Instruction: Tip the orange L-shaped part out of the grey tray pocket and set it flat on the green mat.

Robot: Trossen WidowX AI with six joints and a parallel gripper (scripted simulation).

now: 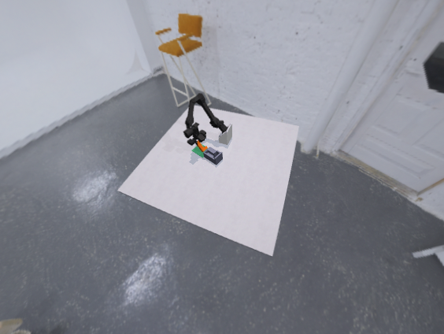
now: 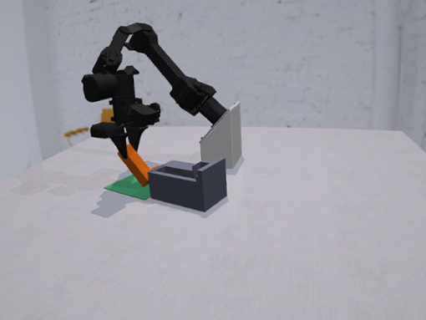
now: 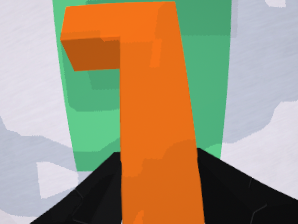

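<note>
Now: the orange L-shaped part 3 cm to the left of my gripper tip and 3 cm below it. From my gripper tip the other things lie so: green mat 9 cm below, 2 cm to the left, 1 cm ahead.
</note>
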